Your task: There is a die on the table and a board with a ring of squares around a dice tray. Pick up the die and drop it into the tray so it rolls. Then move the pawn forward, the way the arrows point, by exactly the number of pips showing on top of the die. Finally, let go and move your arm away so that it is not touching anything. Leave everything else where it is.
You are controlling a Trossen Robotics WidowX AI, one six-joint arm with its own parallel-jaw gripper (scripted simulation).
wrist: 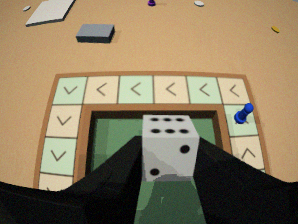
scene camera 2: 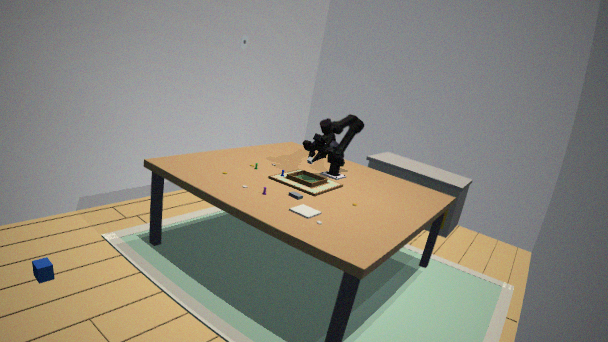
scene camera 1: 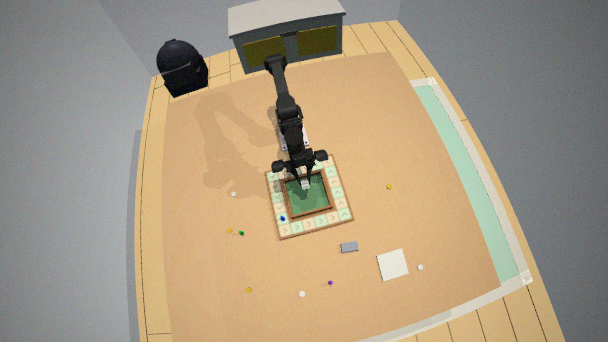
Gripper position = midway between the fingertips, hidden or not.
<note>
My gripper (scene camera 1: 305, 184) holds a white die (wrist: 169, 143). Further things: a white card (scene camera 1: 392, 264) and a green dice tray (scene camera 1: 301, 200).
My gripper is seen too in the wrist view (wrist: 166, 144).
</note>
